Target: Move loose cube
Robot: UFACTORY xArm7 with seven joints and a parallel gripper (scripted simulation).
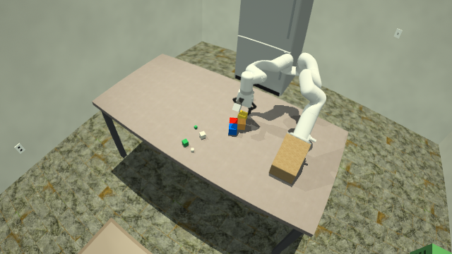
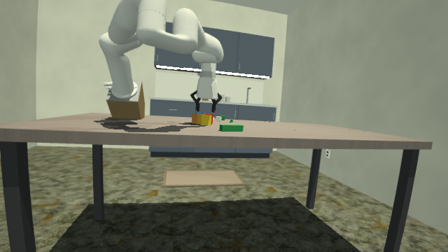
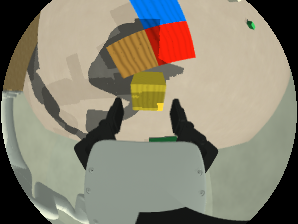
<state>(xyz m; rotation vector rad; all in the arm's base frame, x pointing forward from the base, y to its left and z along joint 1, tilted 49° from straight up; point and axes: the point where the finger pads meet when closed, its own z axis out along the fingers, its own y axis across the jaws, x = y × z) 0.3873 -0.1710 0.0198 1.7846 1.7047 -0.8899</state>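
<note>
Right now my hand is 50 mm above the yellow cube. Also, from my hand: red cube 30 mm ahead, 90 mm to the left, 50 mm below; then blue cube 10 mm ahead, 130 mm to the left, 50 mm below; then orange cube 20 mm behind, 70 mm to the left, 50 mm below.
</note>
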